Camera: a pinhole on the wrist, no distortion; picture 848 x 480 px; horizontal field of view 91.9 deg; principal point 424.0 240.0 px. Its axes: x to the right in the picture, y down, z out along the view. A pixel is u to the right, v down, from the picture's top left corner.
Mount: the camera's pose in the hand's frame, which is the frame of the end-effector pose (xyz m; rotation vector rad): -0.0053 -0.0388 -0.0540 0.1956 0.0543 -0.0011
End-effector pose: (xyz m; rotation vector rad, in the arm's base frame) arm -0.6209 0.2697 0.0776 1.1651 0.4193 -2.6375
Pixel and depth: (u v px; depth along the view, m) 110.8 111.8 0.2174
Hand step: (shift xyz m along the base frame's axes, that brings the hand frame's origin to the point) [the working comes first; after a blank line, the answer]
In the camera's frame: -0.1660 -0.0679 0.2174

-0.0475 0.0993 0.2437
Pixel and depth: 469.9 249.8 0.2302
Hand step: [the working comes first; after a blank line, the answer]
In the camera's frame: 0.0258 0.0055 0.2302

-0.1632 0.0104 0.0986
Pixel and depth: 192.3 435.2 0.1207
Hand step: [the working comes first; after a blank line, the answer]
In the camera's frame: -0.0682 0.0574 0.1207

-0.0121 -0.0156 0.1016
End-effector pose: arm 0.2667 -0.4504 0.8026 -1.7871 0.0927 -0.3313
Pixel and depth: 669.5 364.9 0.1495
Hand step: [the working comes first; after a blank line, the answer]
In the camera's frame: 0.0895 0.0455 0.1495

0.1119 0.0742 0.0182
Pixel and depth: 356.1 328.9 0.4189
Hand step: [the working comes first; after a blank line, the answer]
In the camera's frame: -0.0693 0.0908 0.4189

0.0501 0.3750 -0.0562
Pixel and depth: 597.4 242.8 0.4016
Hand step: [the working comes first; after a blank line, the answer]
In the camera's frame: 0.1698 0.0027 0.4016

0.2547 0.2941 0.0736
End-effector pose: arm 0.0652 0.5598 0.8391 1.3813 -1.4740 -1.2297
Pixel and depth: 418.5 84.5 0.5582
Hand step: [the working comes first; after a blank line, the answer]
In the camera's frame: -0.0075 -0.2116 0.5582

-0.3427 0.0671 -0.4567
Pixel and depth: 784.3 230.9 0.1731
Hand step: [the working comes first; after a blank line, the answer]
In the camera's frame: 0.1521 -0.0038 0.1731

-0.1025 -0.1348 -0.1125
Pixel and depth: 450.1 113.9 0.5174
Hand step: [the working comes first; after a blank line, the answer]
In the camera's frame: 0.0329 -0.1591 0.5174

-0.3326 0.0216 -0.3944
